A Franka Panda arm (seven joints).
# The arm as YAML. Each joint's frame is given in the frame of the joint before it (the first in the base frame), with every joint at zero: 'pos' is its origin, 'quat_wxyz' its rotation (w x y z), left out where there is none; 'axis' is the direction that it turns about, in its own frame. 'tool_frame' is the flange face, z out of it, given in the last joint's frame.
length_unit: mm
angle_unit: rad
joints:
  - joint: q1
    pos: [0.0, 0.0, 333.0]
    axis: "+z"
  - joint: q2
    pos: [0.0, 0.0, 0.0]
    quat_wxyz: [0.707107, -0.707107, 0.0, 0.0]
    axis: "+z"
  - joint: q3
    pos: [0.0, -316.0, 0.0]
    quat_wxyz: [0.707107, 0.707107, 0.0, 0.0]
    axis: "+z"
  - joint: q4
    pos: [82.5, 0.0, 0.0]
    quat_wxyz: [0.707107, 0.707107, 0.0, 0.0]
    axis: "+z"
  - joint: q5
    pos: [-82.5, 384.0, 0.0]
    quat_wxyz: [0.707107, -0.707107, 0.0, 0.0]
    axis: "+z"
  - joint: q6
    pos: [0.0, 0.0, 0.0]
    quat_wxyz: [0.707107, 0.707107, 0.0, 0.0]
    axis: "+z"
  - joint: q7
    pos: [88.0, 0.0, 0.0]
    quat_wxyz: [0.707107, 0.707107, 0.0, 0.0]
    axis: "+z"
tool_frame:
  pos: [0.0, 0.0, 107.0]
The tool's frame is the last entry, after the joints.
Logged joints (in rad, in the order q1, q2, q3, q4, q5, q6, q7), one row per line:
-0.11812 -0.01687 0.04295 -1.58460 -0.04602 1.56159 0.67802
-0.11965 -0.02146 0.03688 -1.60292 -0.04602 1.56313 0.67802
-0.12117 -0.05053 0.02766 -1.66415 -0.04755 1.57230 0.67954
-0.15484 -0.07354 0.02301 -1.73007 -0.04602 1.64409 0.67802
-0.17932 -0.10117 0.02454 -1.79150 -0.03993 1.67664 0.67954
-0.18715 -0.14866 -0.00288 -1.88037 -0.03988 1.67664 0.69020
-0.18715 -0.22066 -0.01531 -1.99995 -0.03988 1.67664 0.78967
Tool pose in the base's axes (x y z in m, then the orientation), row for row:
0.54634 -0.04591 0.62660 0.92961 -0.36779 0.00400 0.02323
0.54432 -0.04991 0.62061 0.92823 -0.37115 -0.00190 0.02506
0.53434 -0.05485 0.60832 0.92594 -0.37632 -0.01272 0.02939
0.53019 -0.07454 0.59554 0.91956 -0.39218 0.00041 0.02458
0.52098 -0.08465 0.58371 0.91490 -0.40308 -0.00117 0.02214
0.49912 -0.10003 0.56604 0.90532 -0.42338 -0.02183 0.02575
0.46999 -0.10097 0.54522 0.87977 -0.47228 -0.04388 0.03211
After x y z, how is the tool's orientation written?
As a quaternion, x y z w.
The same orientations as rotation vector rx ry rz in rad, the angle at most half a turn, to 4 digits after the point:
2.8780 -1.1387 0.0124
2.8705 -1.1478 -0.0059
2.8557 -1.1606 -0.0392
2.8445 -1.2132 0.0013
2.8344 -1.2488 -0.0036
2.7985 -1.3087 -0.0675
2.7088 -1.4541 -0.1351

